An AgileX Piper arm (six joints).
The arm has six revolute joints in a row. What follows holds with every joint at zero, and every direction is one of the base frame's.
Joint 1 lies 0.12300 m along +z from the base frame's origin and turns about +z.
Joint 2 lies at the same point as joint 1 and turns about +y.
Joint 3 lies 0.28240 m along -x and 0.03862 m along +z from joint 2 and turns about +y.
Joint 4 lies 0.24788 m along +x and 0.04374 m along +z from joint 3 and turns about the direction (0.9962, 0, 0.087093).
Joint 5 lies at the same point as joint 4 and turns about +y.
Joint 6 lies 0.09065 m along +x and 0.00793 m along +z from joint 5 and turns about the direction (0.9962, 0, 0.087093).
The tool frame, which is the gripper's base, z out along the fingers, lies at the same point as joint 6; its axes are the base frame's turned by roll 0.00, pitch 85.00 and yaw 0.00 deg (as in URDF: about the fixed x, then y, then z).
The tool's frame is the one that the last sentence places.
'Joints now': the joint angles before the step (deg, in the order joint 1, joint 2, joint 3, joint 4, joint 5, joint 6). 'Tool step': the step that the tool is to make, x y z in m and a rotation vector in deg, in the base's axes. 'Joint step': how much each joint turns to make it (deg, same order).
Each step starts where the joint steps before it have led.
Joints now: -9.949 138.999 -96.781 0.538 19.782 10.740
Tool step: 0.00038 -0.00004 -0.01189 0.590 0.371 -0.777
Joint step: 0.000 1.566 -0.234 0.067 -0.868 0.868
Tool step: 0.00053 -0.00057 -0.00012 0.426 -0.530 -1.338
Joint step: 0.000 0.066 -0.003 -0.915 -0.513 2.268
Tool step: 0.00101 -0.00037 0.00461 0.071 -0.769 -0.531
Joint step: 0.001 -0.469 -0.071 -0.397 -0.203 0.933
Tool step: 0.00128 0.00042 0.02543 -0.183 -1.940 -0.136
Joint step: 0.071 -3.001 -0.001 0.064 1.060 0.192
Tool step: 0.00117 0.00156 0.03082 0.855 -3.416 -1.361
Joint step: 0.159 -3.533 0.002 0.644 0.313 1.463
